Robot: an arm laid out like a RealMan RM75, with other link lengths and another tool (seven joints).
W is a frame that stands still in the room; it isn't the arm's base.
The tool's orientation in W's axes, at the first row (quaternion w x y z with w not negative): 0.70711 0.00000 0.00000 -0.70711
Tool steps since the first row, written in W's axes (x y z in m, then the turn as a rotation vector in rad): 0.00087 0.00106 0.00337 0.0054 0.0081 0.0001; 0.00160 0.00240 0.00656 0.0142 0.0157 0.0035; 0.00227 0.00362 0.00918 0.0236 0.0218 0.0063; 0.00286 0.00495 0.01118 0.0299 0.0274 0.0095; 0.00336 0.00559 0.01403 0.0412 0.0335 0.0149; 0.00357 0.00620 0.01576 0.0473 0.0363 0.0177; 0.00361 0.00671 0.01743 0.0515 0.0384 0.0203; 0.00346 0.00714 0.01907 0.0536 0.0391 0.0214; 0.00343 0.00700 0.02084 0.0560 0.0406 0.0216; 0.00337 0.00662 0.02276 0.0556 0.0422 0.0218; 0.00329 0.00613 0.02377 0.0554 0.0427 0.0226
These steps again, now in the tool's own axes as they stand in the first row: -0.00106 0.00087 0.00337 -0.0081 0.0054 0.0001; -0.00240 0.00160 0.00656 -0.0157 0.0142 0.0035; -0.00362 0.00227 0.00918 -0.0218 0.0236 0.0063; -0.00495 0.00286 0.01118 -0.0274 0.0299 0.0095; -0.00559 0.00336 0.01403 -0.0335 0.0412 0.0149; -0.00620 0.00357 0.01576 -0.0363 0.0473 0.0177; -0.00671 0.00361 0.01743 -0.0384 0.0515 0.0203; -0.00714 0.00346 0.01907 -0.0391 0.0536 0.0214; -0.00700 0.00343 0.02084 -0.0406 0.0560 0.0216; -0.00662 0.00337 0.02276 -0.0422 0.0556 0.0218; -0.00613 0.00329 0.02377 -0.0427 0.0554 0.0226
